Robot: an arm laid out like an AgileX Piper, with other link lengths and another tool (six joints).
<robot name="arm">
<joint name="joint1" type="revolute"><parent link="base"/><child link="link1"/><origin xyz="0 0 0.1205" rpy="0 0 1.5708"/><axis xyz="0 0 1"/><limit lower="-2.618" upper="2.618"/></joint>
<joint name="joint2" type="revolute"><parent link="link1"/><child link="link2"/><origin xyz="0 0 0" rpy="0 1.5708 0"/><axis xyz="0 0 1"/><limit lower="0" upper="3.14"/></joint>
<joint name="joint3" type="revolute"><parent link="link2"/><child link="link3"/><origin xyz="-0.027 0.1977 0" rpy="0 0 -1.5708"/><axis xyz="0 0 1"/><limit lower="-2.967" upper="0"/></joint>
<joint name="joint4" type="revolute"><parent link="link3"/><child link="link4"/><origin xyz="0.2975 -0.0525 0" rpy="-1.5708 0 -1.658"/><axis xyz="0 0 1"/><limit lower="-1.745" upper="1.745"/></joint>
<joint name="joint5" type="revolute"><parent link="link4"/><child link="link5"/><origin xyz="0 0 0" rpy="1.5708 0 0"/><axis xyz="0 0 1"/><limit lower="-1.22" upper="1.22"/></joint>
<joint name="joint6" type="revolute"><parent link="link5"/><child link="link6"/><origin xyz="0 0.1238 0" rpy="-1.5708 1.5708 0"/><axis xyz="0 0 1"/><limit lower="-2.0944" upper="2.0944"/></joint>
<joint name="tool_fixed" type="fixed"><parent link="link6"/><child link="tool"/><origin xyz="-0.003 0.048 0.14" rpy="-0.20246 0 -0.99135"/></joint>
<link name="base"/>
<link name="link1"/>
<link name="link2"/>
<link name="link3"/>
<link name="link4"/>
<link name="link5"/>
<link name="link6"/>
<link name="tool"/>
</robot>
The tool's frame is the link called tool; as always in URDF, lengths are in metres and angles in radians.
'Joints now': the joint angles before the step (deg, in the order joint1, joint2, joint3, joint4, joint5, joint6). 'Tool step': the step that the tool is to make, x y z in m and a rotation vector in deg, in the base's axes. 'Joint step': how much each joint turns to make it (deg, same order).
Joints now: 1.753 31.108 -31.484 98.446 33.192 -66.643
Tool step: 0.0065 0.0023 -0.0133 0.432 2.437 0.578
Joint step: -0.011 2.771 -0.212 0.624 0.566 -0.092
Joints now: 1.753 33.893 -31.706 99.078 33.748 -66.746
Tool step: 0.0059 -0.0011 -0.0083 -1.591 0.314 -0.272
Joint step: -0.014 1.803 -0.474 -0.112 -0.045 -1.776
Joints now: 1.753 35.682 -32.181 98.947 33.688 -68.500
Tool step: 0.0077 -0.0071 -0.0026 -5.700 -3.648 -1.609
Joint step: 0.016 0.795 -0.655 -0.055 -0.903 -6.926
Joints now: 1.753 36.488 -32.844 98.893 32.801 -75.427
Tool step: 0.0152 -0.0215 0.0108 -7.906 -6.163 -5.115
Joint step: 0.014 0.252 -1.862 0.143 -4.100 -9.795
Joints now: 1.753 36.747 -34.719 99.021 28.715 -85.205
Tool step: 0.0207 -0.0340 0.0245 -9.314 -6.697 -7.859
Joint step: 0.014 1.610 -4.312 -0.031 -6.482 -11.123
